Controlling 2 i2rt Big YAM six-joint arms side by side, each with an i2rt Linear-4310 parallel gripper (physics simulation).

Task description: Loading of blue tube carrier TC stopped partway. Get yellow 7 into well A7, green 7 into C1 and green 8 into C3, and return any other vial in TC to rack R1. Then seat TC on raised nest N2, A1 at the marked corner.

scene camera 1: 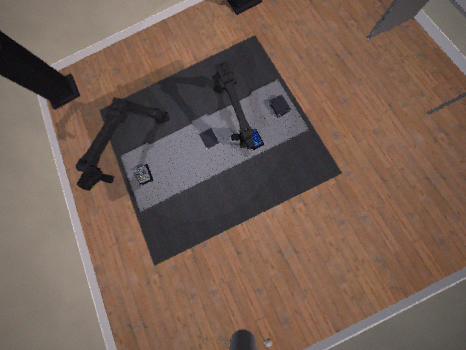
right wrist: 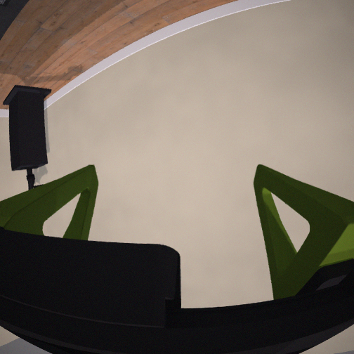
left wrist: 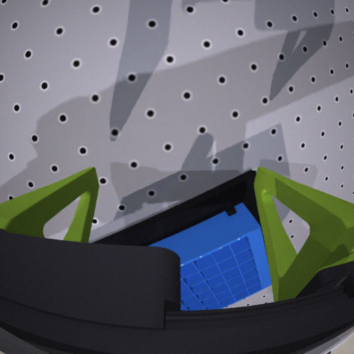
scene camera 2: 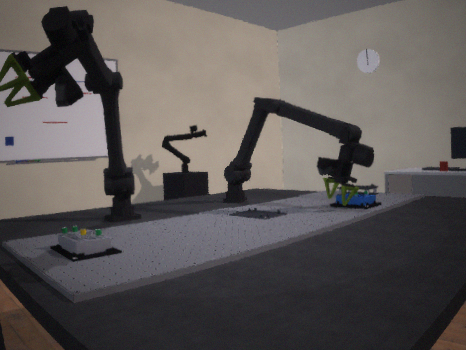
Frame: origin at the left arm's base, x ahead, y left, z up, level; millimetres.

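Seen in the pictures: left gripper, between the fingertips: (scene camera 2: 336,201); left arm's base, origin of its link: (scene camera 1: 220,87) (scene camera 2: 235,201); right arm's base, origin of its link: (scene camera 1: 162,118) (scene camera 2: 122,219).
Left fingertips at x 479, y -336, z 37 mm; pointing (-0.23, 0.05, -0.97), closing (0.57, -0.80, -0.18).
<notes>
Pixels of each thing's top centre, then the offset from my left fingertips to it. "spot": a spot on its surface instead. Level surfaces: height alone.
- blue carrier TC, centre of its top: (scene camera 2: 355,195) (scene camera 1: 254,138) 73 mm ahead, 67 mm left, 15 mm up
- black nest, a spot on its surface: (scene camera 2: 376,204) spot: 152 mm ahead, 47 mm left, 18 mm down
- green cap, centre of its top: (scene camera 2: 365,191) 110 mm ahead, 37 mm left, 34 mm up
- white rack, centre of its top: (scene camera 2: 83,235) (scene camera 1: 141,174) 549 mm back, 724 mm right, 11 mm up
- yellow-capped vial, centre of its top: (scene camera 2: 83,229) 535 mm back, 740 mm right, 30 mm up
- flat dark nest, centre of its top: (scene camera 2: 258,210) (scene camera 1: 208,137) 265 mm back, 138 mm right, 10 mm down
- dark square nest, centre of its top: (scene camera 2: 357,184) (scene camera 1: 280,104) 93 mm ahead, 443 mm left, 24 mm up
- perforated grey board, height of its surface: 26 mm down
- dark surface, height of its surface: 37 mm down
The blue carrier TC (scene camera 1: 257,139) (scene camera 2: 357,199) (left wrist: 220,265) sits on a black nest (scene camera 2: 376,204) (left wrist: 200,210). The wells that show in the left wrist view look empty; the others are hidden by the gripper body. A green cap (scene camera 2: 366,192) shows at the carrier's top in scene camera 2. A white rack (scene camera 1: 142,173) (scene camera 2: 84,244) holds green-capped vials and a yellow-capped vial (scene camera 2: 83,232); their numbers are unreadable. My left gripper (scene camera 2: 337,201) (left wrist: 176,175) is open and empty, low beside and partly over the carrier. My right gripper (right wrist: 175,173) is open and empty, far from the racks.
A flat dark nest (scene camera 1: 208,138) (scene camera 2: 257,214) with small corner posts lies mid-board. Another dark square nest (scene camera 1: 280,106) stands at the board's right end in scene camera 1. The perforated grey board (scene camera 1: 175,170) (scene camera 2: 175,255) lies on a dark surface (scene camera 1: 225,200).
</notes>
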